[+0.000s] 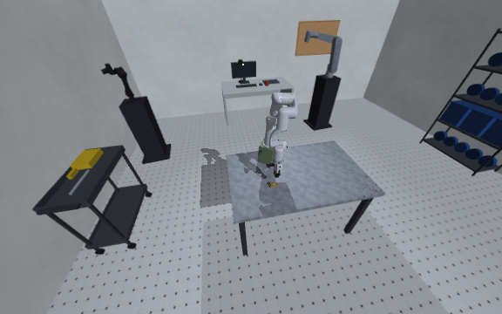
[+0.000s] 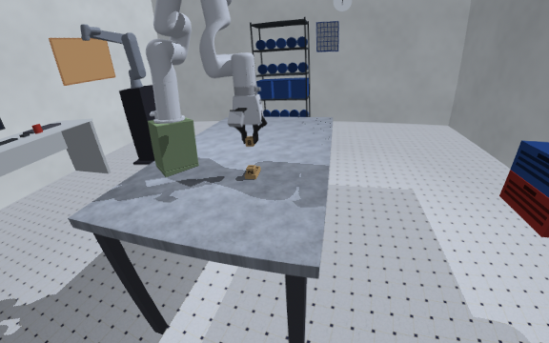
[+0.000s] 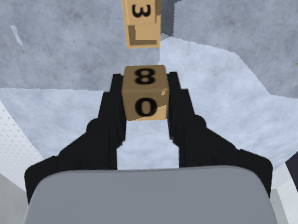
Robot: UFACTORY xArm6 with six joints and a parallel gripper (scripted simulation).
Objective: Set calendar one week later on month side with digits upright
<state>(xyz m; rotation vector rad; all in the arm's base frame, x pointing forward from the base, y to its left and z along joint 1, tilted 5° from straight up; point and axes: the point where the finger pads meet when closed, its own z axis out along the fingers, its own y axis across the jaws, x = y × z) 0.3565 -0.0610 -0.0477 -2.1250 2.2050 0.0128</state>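
My gripper is now 2 cm to the left of the tray and 13 cm above it.
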